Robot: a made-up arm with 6 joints.
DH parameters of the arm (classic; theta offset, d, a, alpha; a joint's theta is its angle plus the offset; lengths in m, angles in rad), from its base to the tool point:
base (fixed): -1.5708 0.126 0 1.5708
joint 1: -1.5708 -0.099 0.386 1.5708
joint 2: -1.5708 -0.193 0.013 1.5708
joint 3: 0 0.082 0.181 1.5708
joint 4: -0.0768 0 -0.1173 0
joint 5: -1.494 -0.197 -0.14 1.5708
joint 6: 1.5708 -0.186 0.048 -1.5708
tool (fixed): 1.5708 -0.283 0 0
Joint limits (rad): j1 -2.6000..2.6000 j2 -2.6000..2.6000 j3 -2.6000..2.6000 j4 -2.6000..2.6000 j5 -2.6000..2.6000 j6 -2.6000..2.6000
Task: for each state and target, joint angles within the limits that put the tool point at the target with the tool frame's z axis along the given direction. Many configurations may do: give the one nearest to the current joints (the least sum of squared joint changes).
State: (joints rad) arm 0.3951 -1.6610 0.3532 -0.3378 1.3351 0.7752
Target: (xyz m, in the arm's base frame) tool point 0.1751 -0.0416 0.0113 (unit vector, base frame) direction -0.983 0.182 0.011
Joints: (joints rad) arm -0.2493 -0.8337 0.2871 -0.0258 0.7370 0.3748
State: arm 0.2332 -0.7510 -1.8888 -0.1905 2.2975 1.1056
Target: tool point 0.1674 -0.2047 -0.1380 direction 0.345 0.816 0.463
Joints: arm -0.6900 0.0271 -1.5123 -0.2030 1.9418 0.4146
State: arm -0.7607 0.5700 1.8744 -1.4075 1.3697 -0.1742
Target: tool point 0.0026 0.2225 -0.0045 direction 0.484 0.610 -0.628
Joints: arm -0.3957 1.2503 1.0879 -2.1905 0.8964 -0.7349
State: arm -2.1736 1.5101 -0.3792 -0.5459 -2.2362 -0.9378
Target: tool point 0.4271 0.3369 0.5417 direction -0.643 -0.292 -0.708
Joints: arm -2.5977 2.2984 0.4511 -0.7174 -2.6000 -0.0449
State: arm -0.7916 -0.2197 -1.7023 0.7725 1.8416 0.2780
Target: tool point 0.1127 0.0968 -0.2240 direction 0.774 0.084 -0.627
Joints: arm -0.5823 -0.2601 -2.0248 0.9676 2.1514 0.7224
